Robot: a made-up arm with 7 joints.
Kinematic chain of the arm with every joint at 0, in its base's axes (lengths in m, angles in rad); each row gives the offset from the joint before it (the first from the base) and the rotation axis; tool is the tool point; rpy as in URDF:
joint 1: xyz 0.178 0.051 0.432 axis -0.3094 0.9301 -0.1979
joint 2: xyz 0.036 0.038 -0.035 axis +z
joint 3: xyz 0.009 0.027 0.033 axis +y
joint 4: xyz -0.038 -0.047 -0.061 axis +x
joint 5: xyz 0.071 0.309 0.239 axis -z
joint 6: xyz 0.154 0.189 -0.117 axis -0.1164 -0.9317 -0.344
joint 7: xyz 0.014 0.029 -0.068 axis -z
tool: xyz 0.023 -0.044 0.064 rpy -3.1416 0 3.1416
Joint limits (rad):
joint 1: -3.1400..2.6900
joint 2: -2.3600..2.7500
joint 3: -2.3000..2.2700
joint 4: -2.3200..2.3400
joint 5: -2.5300..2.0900
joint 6: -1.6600..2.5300
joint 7: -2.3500..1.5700
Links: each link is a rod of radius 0.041 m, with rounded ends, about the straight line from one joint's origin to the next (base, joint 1, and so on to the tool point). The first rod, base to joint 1, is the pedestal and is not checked.
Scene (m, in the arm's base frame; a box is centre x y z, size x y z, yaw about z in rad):
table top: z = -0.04
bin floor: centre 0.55 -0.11 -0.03 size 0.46 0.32 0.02 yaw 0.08
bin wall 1: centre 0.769 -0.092 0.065 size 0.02 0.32 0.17 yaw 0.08
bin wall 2: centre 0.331 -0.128 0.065 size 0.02 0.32 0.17 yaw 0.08
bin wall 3: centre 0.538 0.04 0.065 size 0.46 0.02 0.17 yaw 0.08
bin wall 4: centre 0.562 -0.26 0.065 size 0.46 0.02 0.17 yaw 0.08
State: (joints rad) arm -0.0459 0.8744 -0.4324 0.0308 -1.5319 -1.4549 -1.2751
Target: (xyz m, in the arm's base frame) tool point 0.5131 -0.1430 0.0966
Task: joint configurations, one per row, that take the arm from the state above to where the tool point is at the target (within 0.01 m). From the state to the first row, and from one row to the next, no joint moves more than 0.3 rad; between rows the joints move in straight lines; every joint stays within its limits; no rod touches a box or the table.
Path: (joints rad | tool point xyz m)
1: -0.1392 1.0034 -0.6004 0.2599 -1.5438 -1.4769 -1.2910 | -0.2564 0.0913 0.3676
2: -0.2325 1.1325 -0.7685 0.4890 -1.5557 -1.4989 -1.3068 | -0.2161 -0.0549 0.3491
3: -0.3258 1.2615 -0.9365 0.7181 -1.5677 -1.5209 -1.3227 | -0.1177 -0.1886 0.3131
4: -0.4191 1.3905 -1.1045 0.9471 -1.5796 -1.5428 -1.3386 | 0.0355 -0.2804 0.2789
5: -0.5982 1.5334 -1.3768 1.2011 -1.6646 -1.4061 -1.4302 | 0.2878 -0.2727 0.2269
6: -0.7773 1.6763 -1.6490 1.4552 -1.7495 -1.2694 -1.5218 | 0.5131 -0.1430 0.2698
7: -0.6521 1.6520 -1.9209 1.4780 -1.4579 -1.1587 -1.5519 | 0.5225 -0.1484 0.1808
8: -0.5268 1.6276 -2.1929 1.5009 -1.1663 -1.0480 -1.5821 | 0.5131 -0.1430 0.0966

